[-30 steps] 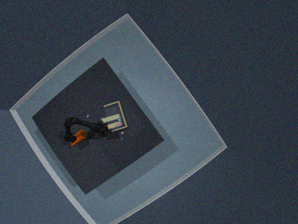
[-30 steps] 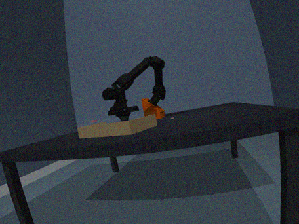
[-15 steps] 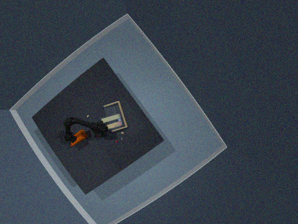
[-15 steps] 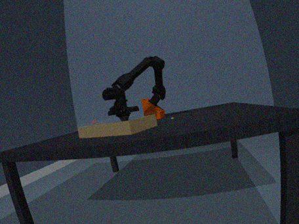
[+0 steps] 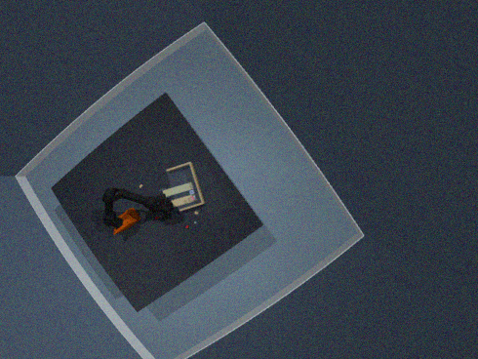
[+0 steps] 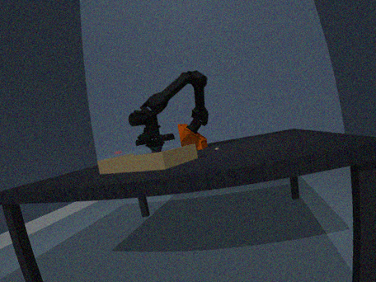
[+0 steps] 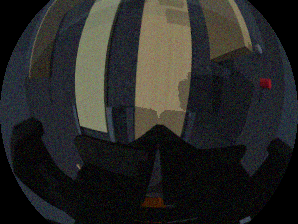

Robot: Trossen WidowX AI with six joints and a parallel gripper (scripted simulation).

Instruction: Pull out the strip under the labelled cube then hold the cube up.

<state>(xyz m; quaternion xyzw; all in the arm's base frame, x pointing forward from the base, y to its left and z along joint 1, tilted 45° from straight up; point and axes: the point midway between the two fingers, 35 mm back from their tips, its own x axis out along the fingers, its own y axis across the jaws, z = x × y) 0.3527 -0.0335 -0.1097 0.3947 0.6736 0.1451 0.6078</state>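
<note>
My gripper tip is now 90 mm short of the tan strip and 30 mm to the left of it.
</note>
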